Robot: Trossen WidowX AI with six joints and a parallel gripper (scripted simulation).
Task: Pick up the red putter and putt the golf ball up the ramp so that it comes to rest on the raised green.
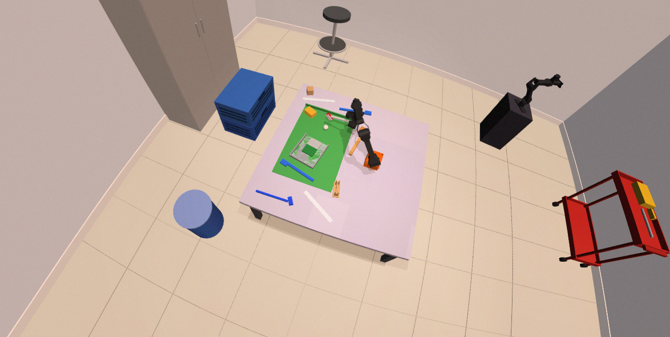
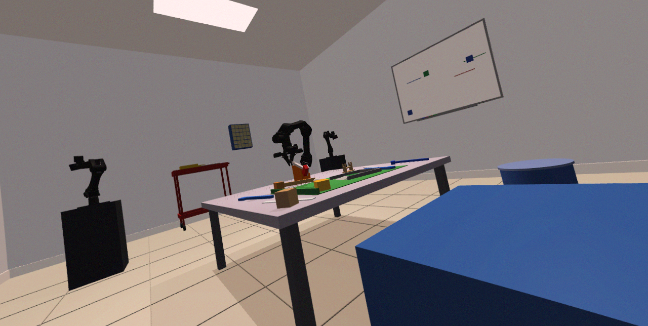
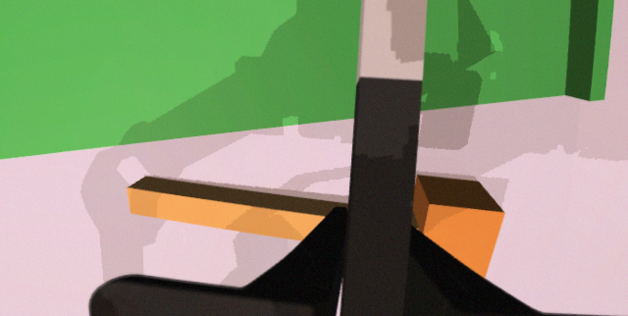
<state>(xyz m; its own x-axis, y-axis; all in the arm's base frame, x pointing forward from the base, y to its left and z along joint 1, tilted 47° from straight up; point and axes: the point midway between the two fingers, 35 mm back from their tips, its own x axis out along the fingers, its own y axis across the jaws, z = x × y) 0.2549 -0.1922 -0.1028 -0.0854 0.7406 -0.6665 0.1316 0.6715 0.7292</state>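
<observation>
Right now my gripper tip is 120 mm short of the red putter, 10 mm to the left of it and 10 mm above it. Round my gripper tip: tan cube (520 mm ahead, 300 mm to the right, 110 mm below); then white golf ball (230 mm ahead, 120 mm below, 30 mm to the left); then orange block (410 mm ahead, 120 mm below, 60 mm to the right).
</observation>
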